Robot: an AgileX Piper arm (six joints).
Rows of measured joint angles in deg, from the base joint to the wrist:
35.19, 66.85, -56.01, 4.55, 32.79, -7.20
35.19, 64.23, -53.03, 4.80, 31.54, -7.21
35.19, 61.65, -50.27, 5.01, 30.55, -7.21
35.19, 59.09, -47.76, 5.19, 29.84, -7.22
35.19, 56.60, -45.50, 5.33, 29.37, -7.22
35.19, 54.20, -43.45, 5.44, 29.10, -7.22
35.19, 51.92, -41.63, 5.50, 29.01, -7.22
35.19, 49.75, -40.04, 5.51, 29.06, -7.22
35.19, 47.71, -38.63, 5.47, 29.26, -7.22
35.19, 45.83, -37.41, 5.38, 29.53, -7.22
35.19, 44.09, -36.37, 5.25, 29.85, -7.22
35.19, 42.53, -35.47, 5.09, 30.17, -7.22
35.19, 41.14, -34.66, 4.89, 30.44, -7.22
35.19, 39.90, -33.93, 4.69, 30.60, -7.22
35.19, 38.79, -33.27, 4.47, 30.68, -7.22
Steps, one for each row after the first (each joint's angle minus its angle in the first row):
0.00, -2.62, 2.98, 0.25, -1.25, -0.01
0.00, -5.20, 5.74, 0.46, -2.24, -0.01
0.00, -7.76, 8.25, 0.64, -2.95, -0.02
0.00, -10.25, 10.51, 0.78, -3.42, -0.02
0.00, -12.65, 12.56, 0.89, -3.69, -0.02
0.00, -14.93, 14.38, 0.95, -3.78, -0.02
0.00, -17.10, 15.97, 0.96, -3.73, -0.02
0.00, -19.14, 17.38, 0.92, -3.53, -0.02
0.00, -21.02, 18.60, 0.83, -3.26, -0.02
0.00, -22.76, 19.64, 0.70, -2.94, -0.02
0.00, -24.32, 20.54, 0.54, -2.62, -0.02
0.00, -25.71, 21.35, 0.34, -2.35, -0.02
0.00, -26.95, 22.08, 0.14, -2.19, -0.02
0.00, -28.06, 22.74, -0.08, -2.11, -0.02

